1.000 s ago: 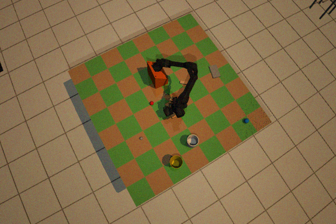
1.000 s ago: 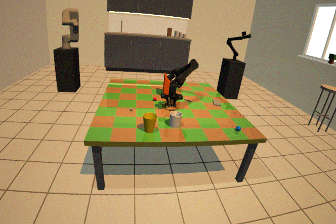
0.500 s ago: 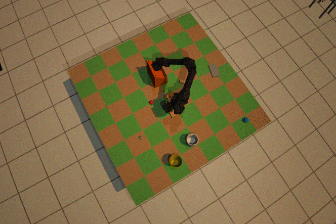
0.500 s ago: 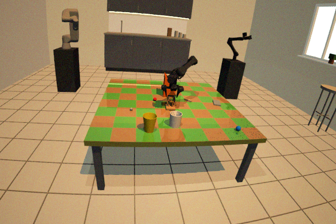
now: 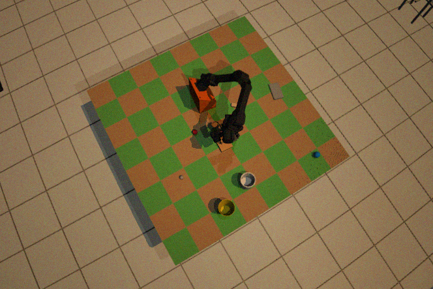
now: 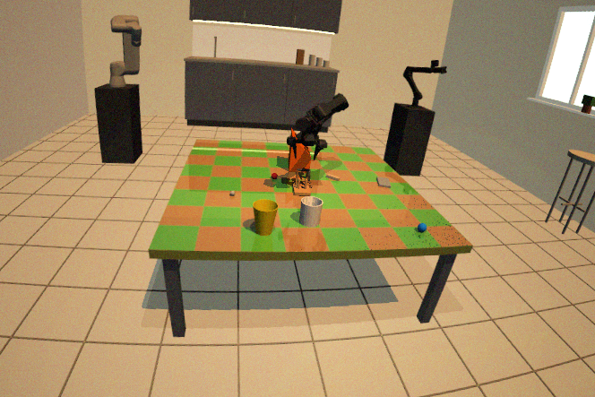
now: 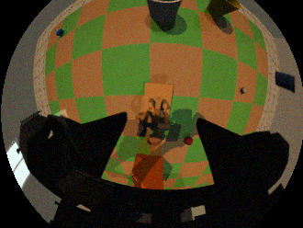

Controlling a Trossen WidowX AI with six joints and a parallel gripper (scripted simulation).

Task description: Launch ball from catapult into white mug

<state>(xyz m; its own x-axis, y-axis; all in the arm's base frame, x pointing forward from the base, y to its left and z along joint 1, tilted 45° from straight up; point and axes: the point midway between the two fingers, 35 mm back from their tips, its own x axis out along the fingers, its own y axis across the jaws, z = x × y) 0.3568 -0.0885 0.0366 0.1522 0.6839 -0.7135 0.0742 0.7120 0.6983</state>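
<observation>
Right now my gripper tip is 170 mm past the red ball, 160 mm above it and 120 mm to the left of it. Also, from my gripper tip: white mug: 280 mm ahead, 150 mm below, 10 mm to the right; wooden catapult: 130 mm below, 70 mm behind, 30 mm to the left; wooden block: 220 mm to the left, 190 mm behind, 170 mm below.
</observation>
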